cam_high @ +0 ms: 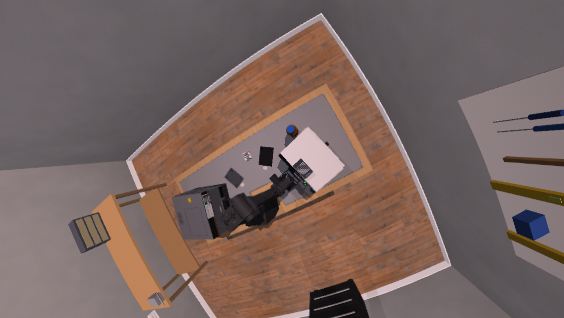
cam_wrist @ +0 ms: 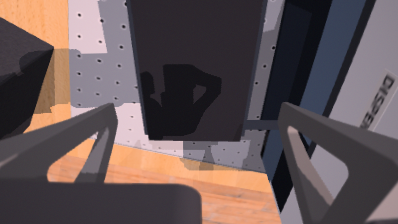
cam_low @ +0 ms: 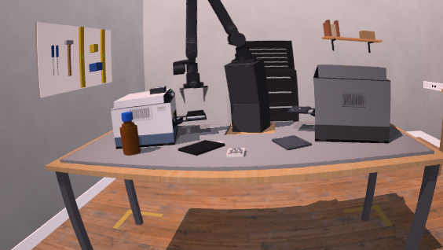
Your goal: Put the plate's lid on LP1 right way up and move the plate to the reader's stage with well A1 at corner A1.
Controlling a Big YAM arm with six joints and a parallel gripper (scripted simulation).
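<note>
My gripper is now 60 mm above the lid and 10 mm past it. The rest, counted from my hand: brown capped bottle (360 mm ahead, 170 mm to the right, 50 mm below); multi-well plate (70 mm below, 10 mm behind); flat black pad (250 mm ahead, 160 mm below, 120 mm to the left).
</note>
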